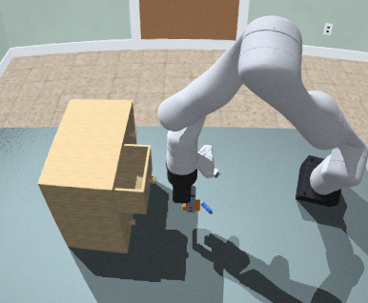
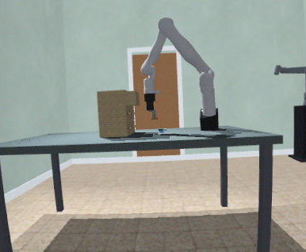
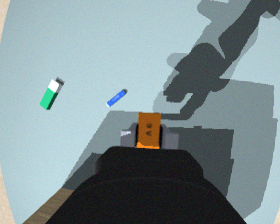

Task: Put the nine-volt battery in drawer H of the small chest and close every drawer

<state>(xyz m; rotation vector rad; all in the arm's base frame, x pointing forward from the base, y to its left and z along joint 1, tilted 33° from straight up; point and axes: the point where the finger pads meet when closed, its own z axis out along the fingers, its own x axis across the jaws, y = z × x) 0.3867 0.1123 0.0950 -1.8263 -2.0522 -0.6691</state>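
Now: hand 18 cm short of the drawer, 6 cm to the right of it and 11 cm below it. Round my hand: blue cylinder (4 cm behind, 7 cm to the right, 11 cm below); nine-volt battery (1 cm ahead, 1 cm below).
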